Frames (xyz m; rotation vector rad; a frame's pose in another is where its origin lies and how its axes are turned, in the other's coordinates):
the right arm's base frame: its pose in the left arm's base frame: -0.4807 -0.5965 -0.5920 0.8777 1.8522 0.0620
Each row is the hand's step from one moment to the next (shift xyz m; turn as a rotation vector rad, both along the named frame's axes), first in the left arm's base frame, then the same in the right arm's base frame.
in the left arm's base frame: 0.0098 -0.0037 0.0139 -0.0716 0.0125 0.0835
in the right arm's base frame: -0.0150 0.0084 0.0029 -0.0441 0.0056 -0.1014
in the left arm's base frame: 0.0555 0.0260 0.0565 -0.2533 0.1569 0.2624
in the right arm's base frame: -0.0396 0.0726 0.0107 -0.0633 0.0884 -0.3818
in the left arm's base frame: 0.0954 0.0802 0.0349 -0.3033 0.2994 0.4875
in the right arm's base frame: 0.0017 0.1246 0.0349 -0.1454 0.2601 -0.5749
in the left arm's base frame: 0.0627 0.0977 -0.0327 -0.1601 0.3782 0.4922
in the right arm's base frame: 0.0713 0.0914 0.0333 -0.1302 0.3968 -0.4864
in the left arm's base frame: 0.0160 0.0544 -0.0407 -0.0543 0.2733 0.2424
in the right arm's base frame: 0.0609 0.0313 0.0134 -0.0174 0.2722 -0.2490
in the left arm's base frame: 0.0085 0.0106 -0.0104 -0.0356 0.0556 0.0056
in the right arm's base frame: 0.0128 0.0080 0.0082 0.0354 0.0238 -0.0507
